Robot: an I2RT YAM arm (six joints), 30 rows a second.
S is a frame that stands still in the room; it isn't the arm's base.
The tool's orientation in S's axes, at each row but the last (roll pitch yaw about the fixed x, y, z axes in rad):
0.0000, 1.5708, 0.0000
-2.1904, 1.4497, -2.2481
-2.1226, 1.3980, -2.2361
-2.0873, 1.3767, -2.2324
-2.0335, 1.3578, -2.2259
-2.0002, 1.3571, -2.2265
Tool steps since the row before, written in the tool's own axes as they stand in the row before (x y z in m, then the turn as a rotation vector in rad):
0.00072, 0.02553, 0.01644, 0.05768, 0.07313, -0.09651
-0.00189, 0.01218, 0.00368, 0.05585, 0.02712, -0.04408
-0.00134, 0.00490, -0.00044, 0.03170, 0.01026, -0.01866
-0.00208, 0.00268, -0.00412, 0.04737, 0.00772, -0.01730
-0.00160, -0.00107, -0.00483, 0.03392, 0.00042, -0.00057
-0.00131, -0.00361, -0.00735, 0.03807, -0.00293, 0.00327
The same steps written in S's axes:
0.01644, 0.02553, -0.00072, -0.09651, 0.07313, -0.05768
0.00446, 0.01206, 0.00042, -0.04665, 0.02438, -0.05502
0.00022, 0.00505, 0.00064, -0.02073, 0.00803, -0.03105
-0.00345, 0.00356, 0.00198, -0.02159, 0.00296, -0.04613
-0.00470, 0.00020, 0.00222, -0.00485, -0.00517, -0.03318
-0.00772, -0.00153, 0.00263, -0.00238, -0.00996, -0.03693

